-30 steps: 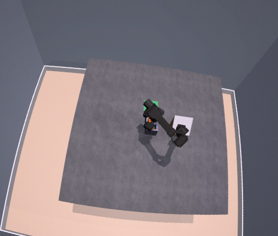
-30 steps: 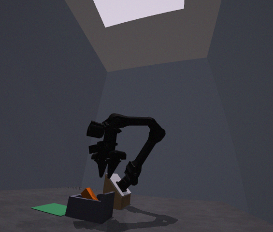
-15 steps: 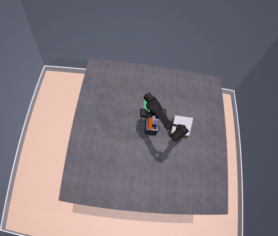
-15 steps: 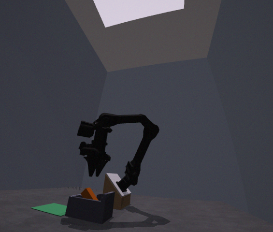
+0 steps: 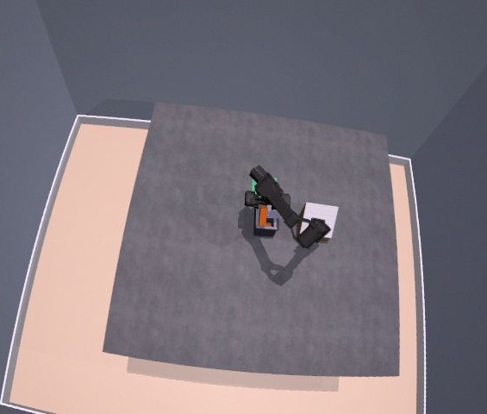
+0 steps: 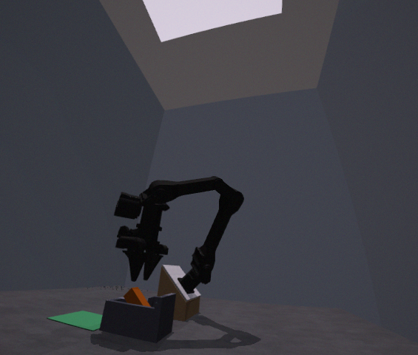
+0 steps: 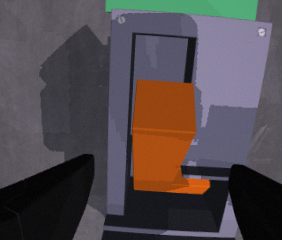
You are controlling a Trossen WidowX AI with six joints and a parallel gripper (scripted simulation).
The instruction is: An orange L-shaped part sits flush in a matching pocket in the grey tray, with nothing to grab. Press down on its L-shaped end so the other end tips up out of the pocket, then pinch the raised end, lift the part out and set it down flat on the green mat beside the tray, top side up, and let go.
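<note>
Now: gripper tip 70 mm above the orange L-shaped part, 30 mm to the right of it and 20 mm past it. The rest, counted from my gripper tip: green mat (150 mm to the right, 130 mm below).
</note>
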